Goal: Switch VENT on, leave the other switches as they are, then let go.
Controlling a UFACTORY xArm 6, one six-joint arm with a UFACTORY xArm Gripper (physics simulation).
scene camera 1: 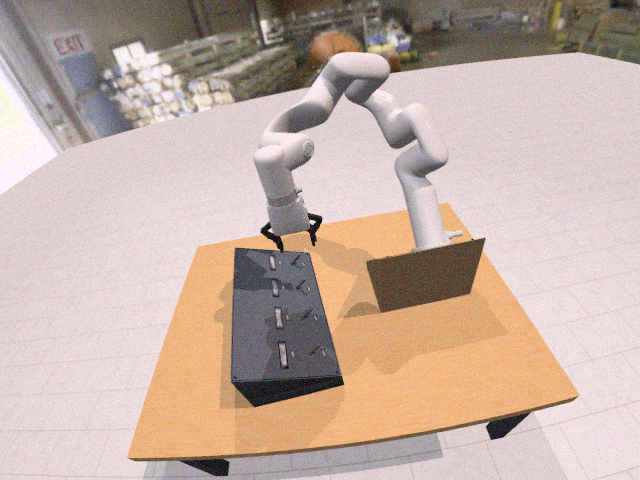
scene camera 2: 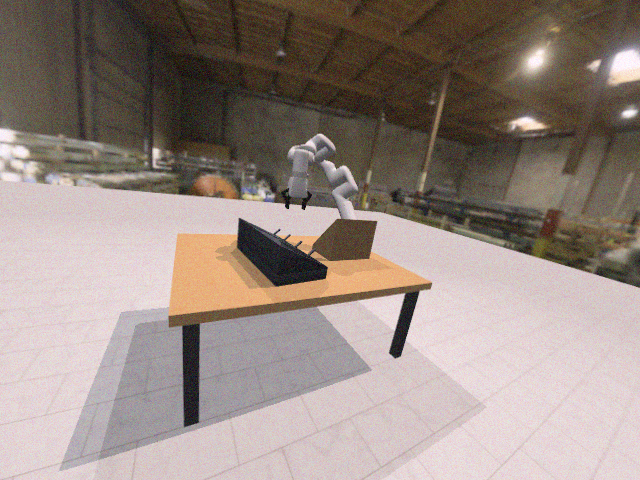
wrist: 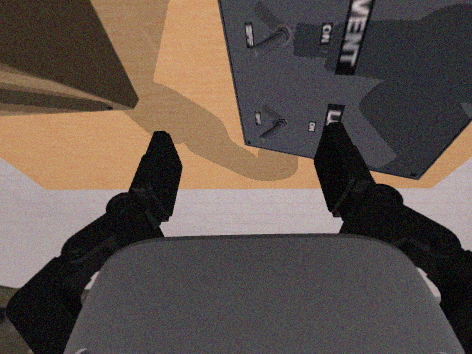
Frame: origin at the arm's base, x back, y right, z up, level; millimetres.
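Seen in the pictures: gripper, between the fingertips: (scene camera 1: 298,246) (scene camera 2: 295,209) (wrist: 246,145); arm's base, origin of its link: (scene camera 1: 432,248) (scene camera 2: 352,228).
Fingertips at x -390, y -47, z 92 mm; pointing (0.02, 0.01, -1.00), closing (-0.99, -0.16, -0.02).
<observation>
Pixels of each thing's top centre, then the offset from my fingertips to it. "spot": a spot on its surface instead. Level surfaces: height alone.
- VENT label, centre of its top: (wrist: 355,35) (scene camera 1: 274,286) dx -105, dy -21, dz -144 mm
- VENT lever, centre of its top: (wrist: 269,52) dx -25, dy +1, dz -138 mm
- small OFF label, a spot on its surface: (wrist: 249,35) spot: dx -6, dy +5, dz -193 mm
- end switch's lever, centre of its top: (wrist: 273,140) dx -56, dy +116, dz -138 mm
- table, height of its surface: dz -268 mm
The dark sloped switch panel (scene camera 1: 250,330) (scene camera 2: 263,255) (wrist: 300,85) stands on the table with a row of toggle levers. The VENT label (wrist: 354,37) is at the top of the wrist view. The VENT lever (wrist: 270,42) beside it leans toward the small OFF label (wrist: 249,35), away from the ON label (wrist: 326,34). In scene camera 1 the VENT lever (scene camera 1: 301,284) is second from the far end. The end switch's lever (wrist: 272,129) also leans to its off side; its label is partly hidden by a finger. My gripper (scene camera 1: 297,247) (scene camera 2: 295,208) (wrist: 246,145) is open and empty above the panel's far end, touching no lever.
A brown upright board (scene camera 1: 426,279) (scene camera 2: 348,240) (wrist: 55,45) stands on the table (scene camera 1: 413,372) (scene camera 2: 206,268) between the panel's lever side and the arm's base. Two more levers (scene camera 1: 306,313) (scene camera 1: 314,350) are nearer scene camera 1. The table's far edge lies close beyond the panel.
</observation>
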